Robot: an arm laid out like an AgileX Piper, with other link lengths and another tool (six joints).
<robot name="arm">
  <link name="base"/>
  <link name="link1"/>
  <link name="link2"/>
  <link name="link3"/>
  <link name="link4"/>
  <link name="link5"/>
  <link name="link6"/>
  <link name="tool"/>
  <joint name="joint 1" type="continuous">
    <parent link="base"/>
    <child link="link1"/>
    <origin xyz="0 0 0.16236"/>
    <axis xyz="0 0 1"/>
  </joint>
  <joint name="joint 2" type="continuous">
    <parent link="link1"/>
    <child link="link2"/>
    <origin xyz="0 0 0" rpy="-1.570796 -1.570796 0"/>
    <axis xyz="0 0 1"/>
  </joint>
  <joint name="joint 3" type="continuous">
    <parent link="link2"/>
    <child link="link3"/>
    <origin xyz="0.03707 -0.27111 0"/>
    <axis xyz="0 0 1"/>
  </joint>
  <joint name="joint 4" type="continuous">
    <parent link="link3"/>
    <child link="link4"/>
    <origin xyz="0.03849 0.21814 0" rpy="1.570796 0 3.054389"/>
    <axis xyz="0 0 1"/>
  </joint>
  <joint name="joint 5" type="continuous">
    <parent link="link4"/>
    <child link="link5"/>
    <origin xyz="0 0 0" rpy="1.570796 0 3.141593"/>
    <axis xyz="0 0 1"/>
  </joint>
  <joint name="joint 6" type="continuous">
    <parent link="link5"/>
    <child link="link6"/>
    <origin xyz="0 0.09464 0" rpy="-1.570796 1.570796 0"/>
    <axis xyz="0 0 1"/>
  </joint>
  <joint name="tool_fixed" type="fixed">
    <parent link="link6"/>
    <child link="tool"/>
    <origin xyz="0.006 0.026 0.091" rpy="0 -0.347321 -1.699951"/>
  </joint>
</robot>
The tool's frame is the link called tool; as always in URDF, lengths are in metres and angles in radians. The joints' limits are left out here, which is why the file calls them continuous.
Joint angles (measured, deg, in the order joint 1, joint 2, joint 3, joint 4, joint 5, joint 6), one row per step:
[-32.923, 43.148, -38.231, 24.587, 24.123, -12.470]
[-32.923, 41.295, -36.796, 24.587, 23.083, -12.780]
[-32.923, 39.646, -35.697, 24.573, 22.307, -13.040]
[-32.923, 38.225, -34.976, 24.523, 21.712, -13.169]
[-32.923, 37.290, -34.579, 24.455, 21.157, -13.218]
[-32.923, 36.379, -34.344, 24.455, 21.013, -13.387]
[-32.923, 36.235, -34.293, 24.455, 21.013, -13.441]
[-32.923, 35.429, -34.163, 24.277, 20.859, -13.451]
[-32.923, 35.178, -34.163, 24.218, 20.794, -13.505]
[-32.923, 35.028, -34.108, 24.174, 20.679, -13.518]
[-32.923, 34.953, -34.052, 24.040, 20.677, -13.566]
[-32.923, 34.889, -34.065, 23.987, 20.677, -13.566]
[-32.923, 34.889, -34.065, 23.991, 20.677, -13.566]
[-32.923, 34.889, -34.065, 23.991, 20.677, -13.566]
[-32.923, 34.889, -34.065, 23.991, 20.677, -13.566]
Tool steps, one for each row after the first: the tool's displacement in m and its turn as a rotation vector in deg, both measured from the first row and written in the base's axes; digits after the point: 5 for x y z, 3 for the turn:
[-0.00451, 0.00131, -0.00025, -1.006, -1.035, -0.321]
[-0.00843, 0.00259, 0.00020, -1.921, -1.988, -0.556]
[-0.01164, 0.00367, 0.00179, -2.744, -2.958, -0.766]
[-0.01363, 0.00402, 0.00374, -3.404, -3.781, -0.986]
[-0.01566, 0.00504, 0.00561, -3.984, -4.399, -0.996]
[-0.01601, 0.00523, 0.00574, -4.080, -4.457, -0.980]
[-0.01787, 0.00590, 0.00788, -4.677, -5.046, -1.049]
[-0.01843, 0.00604, 0.00886, -4.939, -5.256, -1.062]
[-0.01877, 0.00601, 0.00928, -5.094, -5.396, -1.108]
[-0.01908, 0.00594, 0.00909, -5.261, -5.324, -1.095]
[-0.01925, 0.00596, 0.00937, -5.347, -5.360, -1.096]
[-0.01925, 0.00596, 0.00937, -5.343, -5.362, -1.096]
[-0.01925, 0.00596, 0.00937, -5.343, -5.362, -1.096]
[-0.01925, 0.00596, 0.00937, -5.343, -5.362, -1.096]

